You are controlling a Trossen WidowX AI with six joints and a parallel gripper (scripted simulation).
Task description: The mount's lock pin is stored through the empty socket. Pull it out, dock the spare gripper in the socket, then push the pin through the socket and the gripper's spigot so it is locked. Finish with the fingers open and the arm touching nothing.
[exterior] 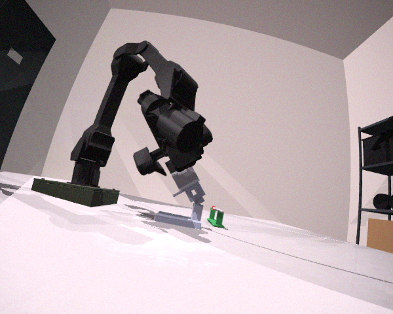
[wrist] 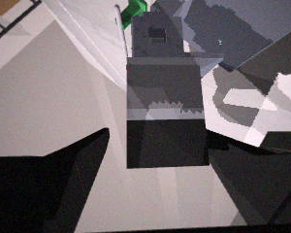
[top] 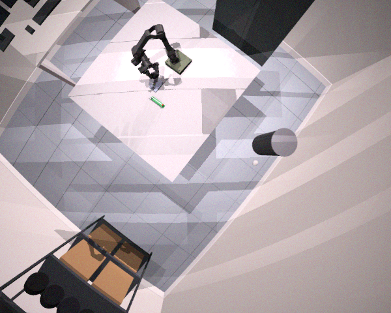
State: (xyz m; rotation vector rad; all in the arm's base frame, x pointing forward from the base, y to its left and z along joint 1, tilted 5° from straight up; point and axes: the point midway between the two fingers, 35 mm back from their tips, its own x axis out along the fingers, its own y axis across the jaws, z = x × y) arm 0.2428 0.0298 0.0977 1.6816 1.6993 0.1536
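The spare gripper lies 20 mm ahead of my gripper tip, 10 mm to the right of it and 30 mm below it. The rest, counted from my gripper tip: mount socket: 40 mm ahead, 10 mm to the right, 90 mm below; then green stand: 110 mm ahead, 120 mm to the left, 120 mm below.
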